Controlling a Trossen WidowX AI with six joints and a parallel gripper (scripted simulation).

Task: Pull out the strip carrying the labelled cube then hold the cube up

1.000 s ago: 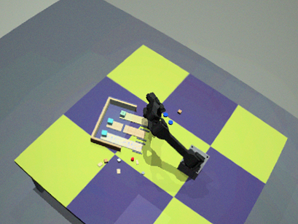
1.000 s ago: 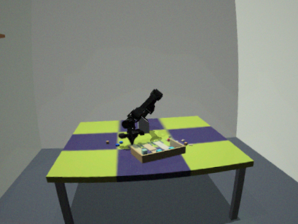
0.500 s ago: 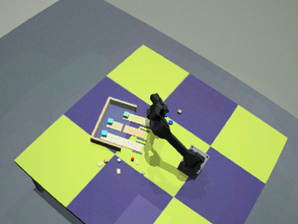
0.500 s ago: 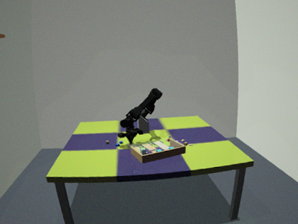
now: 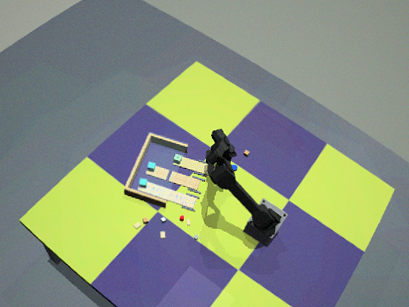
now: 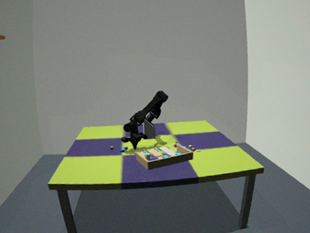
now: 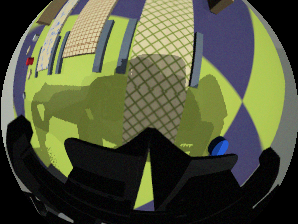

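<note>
My gripper tip is now 9 cm short of the strip and 4 cm to the right of it.
</note>
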